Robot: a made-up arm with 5 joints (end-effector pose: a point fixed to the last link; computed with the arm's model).
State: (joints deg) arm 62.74 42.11 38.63 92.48 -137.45
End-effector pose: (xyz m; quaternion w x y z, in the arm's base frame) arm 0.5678 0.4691 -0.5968 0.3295 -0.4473 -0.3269 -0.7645
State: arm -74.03 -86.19 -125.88 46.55 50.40
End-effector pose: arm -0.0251 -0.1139 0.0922 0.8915 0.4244 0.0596 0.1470
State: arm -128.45 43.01 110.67 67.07 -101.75
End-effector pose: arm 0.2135 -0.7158 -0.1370 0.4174 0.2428 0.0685 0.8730
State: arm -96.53 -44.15 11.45 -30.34 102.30
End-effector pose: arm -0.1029 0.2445 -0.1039 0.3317 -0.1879 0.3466 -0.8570
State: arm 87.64 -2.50 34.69 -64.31 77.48
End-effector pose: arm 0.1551 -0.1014 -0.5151 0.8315 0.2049 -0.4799 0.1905
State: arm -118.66 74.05 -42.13 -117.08 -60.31
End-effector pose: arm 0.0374 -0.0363 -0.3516 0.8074 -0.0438 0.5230 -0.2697
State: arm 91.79 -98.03 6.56 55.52 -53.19
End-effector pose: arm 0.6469 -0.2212 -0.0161 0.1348 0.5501 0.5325 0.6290
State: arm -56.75 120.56 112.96 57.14 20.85
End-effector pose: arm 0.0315 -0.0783 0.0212 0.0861 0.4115 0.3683 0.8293
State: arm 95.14 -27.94 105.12 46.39 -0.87
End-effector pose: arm -0.0063 0.2860 -0.4497 0.7957 -0.5992 0.0012 0.0883
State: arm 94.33 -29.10 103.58 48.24 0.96
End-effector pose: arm -0.0017 0.2799 -0.4527 0.7784 -0.6207 0.0090 0.0937
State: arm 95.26 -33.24 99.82 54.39 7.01
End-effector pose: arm 0.0228 0.2581 -0.4596 0.7176 -0.6875 0.0581 0.0951
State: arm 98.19 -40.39 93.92 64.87 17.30
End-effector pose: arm 0.0699 0.2250 -0.4653 0.6020 -0.7763 0.1682 0.0815
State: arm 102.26 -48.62 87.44 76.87 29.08
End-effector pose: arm 0.1318 0.1904 -0.4722 0.4561 -0.8296 0.3188 0.0455
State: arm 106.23 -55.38 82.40 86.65 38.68
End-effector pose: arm 0.1897 0.1549 -0.4838 0.3308 -0.8290 0.4509 0.0006
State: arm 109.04 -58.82 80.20 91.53 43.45
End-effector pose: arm 0.2199 0.1292 -0.4922 0.2665 -0.8110 0.5202 -0.0262
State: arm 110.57 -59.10 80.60 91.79 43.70
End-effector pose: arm 0.2211 0.1233 -0.4931 0.2611 -0.8046 0.5326 -0.0268
